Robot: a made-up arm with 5 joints. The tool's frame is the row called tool. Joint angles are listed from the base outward.
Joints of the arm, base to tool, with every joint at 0 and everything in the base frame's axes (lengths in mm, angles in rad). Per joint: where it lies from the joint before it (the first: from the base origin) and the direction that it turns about. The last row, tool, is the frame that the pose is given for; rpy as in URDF.
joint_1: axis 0 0 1 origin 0 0 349
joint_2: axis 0 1 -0.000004 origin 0 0 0
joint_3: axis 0 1 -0.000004 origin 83 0 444
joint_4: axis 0 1 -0.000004 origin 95 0 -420
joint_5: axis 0 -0.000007 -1 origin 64 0 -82
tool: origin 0 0 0 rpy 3.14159 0 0
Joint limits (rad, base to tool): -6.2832..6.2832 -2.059..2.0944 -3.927..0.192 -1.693..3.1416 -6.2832..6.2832
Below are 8 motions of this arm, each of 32 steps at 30 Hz.
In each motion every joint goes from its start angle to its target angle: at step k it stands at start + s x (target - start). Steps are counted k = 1, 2, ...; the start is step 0. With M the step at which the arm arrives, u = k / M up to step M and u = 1 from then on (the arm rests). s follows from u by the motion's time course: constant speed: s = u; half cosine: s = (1 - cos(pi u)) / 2; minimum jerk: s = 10 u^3 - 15 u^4 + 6 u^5.
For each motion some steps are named. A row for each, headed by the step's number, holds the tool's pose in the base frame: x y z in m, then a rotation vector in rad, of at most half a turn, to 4 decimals.
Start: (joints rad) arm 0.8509 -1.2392 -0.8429 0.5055 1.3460
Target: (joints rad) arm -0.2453 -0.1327 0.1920 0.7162 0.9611
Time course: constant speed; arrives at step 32
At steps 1, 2, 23, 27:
1: 0.0272 0.0289 0.9101 -1.6370 0.4331 -0.7524
2: 0.0491 0.0488 0.8936 -1.7091 0.4726 -0.7629
23: 0.2364 0.0149 0.3864 2.6956 -1.4837 -0.1481
27: 0.1769 -0.0131 0.3184 2.4825 -1.5139 -0.5353

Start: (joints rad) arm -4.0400 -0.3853 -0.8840 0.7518 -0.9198
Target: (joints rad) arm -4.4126 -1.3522 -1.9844 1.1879 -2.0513
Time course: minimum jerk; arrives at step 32
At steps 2, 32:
2: -0.2706 0.3404 0.7202 0.0319 -2.7635 -0.5821
32: 0.1643 -0.5315 1.0183 -0.5420 1.3181 2.6202

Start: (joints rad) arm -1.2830 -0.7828 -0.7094 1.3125 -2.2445
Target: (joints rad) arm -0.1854 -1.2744 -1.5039 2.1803 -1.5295
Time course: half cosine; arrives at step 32
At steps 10, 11, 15, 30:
10: 0.0921 -0.1566 0.8100 2.4851 1.4336 0.0033
11: 0.0904 -0.1386 0.8262 2.4585 1.4448 0.0194
15: 0.0576 -0.0579 0.8890 2.3447 1.4930 0.1109
30: -0.2303 0.0457 0.9534 2.0694 1.6402 0.5235

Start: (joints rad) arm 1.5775 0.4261 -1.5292 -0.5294 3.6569
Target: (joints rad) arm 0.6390 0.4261 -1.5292 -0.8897 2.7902
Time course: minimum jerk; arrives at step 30
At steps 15, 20, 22, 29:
15: 0.3307 0.6632 0.6962 -0.6872 1.2195 1.0018
20: 0.4909 0.5433 0.7025 -0.5998 1.0909 0.5799
22: 0.5320 0.4990 0.7042 -0.5769 1.0571 0.4455
29: 0.5821 0.4328 0.7064 -0.5477 1.0141 0.2557

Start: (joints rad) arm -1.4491 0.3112 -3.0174 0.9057 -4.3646
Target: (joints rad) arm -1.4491 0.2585 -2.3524 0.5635 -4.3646
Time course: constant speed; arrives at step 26
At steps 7, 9, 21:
7: 0.0533 -0.4359 1.2255 0.2074 1.8267 -2.0933
9: 0.0556 -0.4544 1.2170 0.2101 1.8504 -2.0764
21: 0.0679 -0.5549 1.1472 0.2259 1.9897 -1.9702

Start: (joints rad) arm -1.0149 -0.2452 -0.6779 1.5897 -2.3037
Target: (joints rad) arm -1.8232 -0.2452 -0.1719 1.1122 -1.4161
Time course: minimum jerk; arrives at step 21
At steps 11, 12, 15, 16, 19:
11: 0.0346 -0.2978 0.4182 -2.4194 -0.4468 -0.0584
12: 0.0129 -0.2867 0.4039 -2.4434 -0.2659 -0.0555
15: -0.0339 -0.2491 0.3701 -2.4432 0.1980 -0.0481
16: -0.0430 -0.2385 0.3626 -2.4302 0.3080 -0.0463
19: -0.0555 -0.2208 0.3514 -2.3997 0.4795 -0.0435

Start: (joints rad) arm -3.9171 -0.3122 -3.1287 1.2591 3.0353
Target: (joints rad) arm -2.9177 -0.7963 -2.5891 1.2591 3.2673
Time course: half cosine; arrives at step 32
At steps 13, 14, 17, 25, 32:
13: 0.2811 -0.1258 1.2569 -1.2928 0.2600 2.4129
14: 0.2948 -0.1155 1.2542 -1.3187 0.2402 2.4600
17: 0.3340 -0.0771 1.2444 -1.4017 0.1746 2.6019
25: 0.3969 0.0440 1.2138 1.4358 0.0080 -2.5861
32: 0.4066 0.0926 1.2011 1.3934 0.0685 -2.4697

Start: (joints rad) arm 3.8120 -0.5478 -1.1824 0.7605 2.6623
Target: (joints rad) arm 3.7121 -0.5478 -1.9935 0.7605 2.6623
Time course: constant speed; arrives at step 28
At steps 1, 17, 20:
1: -0.2656 -0.2090 0.9526 2.2535 1.4542 -1.4564
17: -0.1675 -0.1170 1.1563 1.9469 1.1790 -2.0370
20: -0.1400 -0.0956 1.1865 1.8772 1.1231 -2.1367

